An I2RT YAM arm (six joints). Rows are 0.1 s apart.
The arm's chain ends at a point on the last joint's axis. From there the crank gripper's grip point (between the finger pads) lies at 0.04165 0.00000 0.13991 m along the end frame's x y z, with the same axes.
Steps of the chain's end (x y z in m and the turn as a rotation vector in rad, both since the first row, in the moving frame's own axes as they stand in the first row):
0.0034 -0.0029 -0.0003 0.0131 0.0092 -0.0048
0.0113 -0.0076 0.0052 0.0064 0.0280 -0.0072
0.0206 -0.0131 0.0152 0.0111 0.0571 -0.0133
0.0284 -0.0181 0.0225 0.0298 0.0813 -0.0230
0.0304 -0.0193 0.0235 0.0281 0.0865 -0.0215
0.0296 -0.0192 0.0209 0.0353 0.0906 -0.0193
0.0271 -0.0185 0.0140 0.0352 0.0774 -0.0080
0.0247 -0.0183 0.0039 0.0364 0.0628 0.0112
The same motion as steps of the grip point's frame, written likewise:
0.0047 -0.0049 -0.0007 0.0131 0.0092 -0.0048
0.0152 -0.0088 0.0040 0.0064 0.0280 -0.0072
0.0285 -0.0152 0.0126 0.0111 0.0571 -0.0133
0.0396 -0.0233 0.0186 0.0298 0.0813 -0.0230
0.0423 -0.0242 0.0193 0.0281 0.0865 -0.0215
0.0420 -0.0250 0.0165 0.0353 0.0906 -0.0193
0.0378 -0.0237 0.0103 0.0352 0.0774 -0.0080
0.0334 -0.0228 0.0009 0.0364 0.0628 0.0112

